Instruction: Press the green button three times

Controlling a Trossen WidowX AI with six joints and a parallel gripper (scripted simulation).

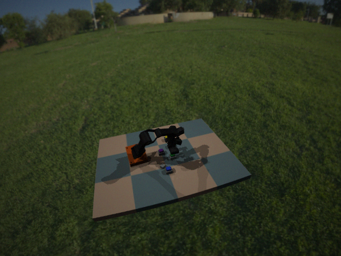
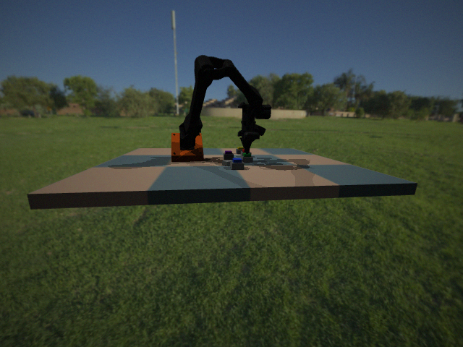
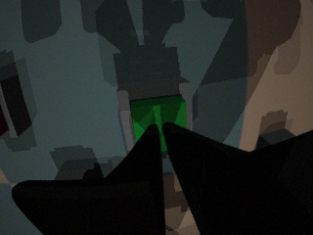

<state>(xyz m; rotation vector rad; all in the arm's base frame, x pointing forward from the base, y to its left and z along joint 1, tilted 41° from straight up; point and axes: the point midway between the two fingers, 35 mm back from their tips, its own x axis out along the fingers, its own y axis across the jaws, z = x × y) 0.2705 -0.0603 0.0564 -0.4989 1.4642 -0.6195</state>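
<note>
My gripper tip is 140 mm to the right of the red button, 40 mm short of it and 10 mm above it. Round my gripper tip: purple button 90 mm to the left, 70 mm behind, 10 mm below; then small grey block 110 mm behind, 70 mm to the right, 30 mm below; then green button 10 mm below.
</note>
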